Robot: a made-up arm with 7 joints.
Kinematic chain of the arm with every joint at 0, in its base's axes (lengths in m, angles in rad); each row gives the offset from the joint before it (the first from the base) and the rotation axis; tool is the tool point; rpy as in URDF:
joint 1: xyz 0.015 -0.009 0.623 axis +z
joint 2: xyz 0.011 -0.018 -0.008 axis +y
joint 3: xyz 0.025 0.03 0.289 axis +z
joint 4: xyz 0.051 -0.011 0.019 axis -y
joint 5: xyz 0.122 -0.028 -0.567 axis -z
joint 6: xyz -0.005 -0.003 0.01 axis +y
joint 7: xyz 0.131 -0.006 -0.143 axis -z
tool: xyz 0.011 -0.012 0.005 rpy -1.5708 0 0
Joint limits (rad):
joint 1: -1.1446..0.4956
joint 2: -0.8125..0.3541
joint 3: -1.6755..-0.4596
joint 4: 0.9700..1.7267
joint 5: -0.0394..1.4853
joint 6: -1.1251..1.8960
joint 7: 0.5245..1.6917
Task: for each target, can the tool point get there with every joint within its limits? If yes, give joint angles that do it. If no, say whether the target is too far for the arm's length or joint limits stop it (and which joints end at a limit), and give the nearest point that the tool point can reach.
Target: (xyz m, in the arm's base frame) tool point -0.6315 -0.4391 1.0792
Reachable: yes | joints -0.6365 -0.3212 -1.5773 1.6077 0.7196 0.0370 0.9765
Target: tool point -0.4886 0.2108 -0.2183
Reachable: no: joint limits stop it (at a limit: joint 1, joint 2, joint 3, joint 4, joint 5, joint 7) | nearest point -0.5847 -0.0389 0.4731 | short by 0.741 m
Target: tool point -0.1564 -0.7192 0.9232
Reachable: yes | joints -1.0060 0.1701 -0.6523 1.3025 0.7572 -0.8390 1.5105
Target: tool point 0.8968 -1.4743 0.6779
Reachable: no: too far | nearest point 0.4927 -0.8028 0.7860 | short by 0.791 m
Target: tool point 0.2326 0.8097 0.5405
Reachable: no: joint limits stop it (at a limit: joint 1, joint 3, joint 4, joint 6) | nearest point 0.6372 0.1654 0.5340 | short by 0.761 m
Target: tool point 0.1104 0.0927 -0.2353
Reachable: no: joint limits stop it (at a limit: joint 1, joint 2, joint 3, joint 4, joint 6, joint 7) | nearest point 0.5323 0.0172 0.3432 | short by 0.720 m
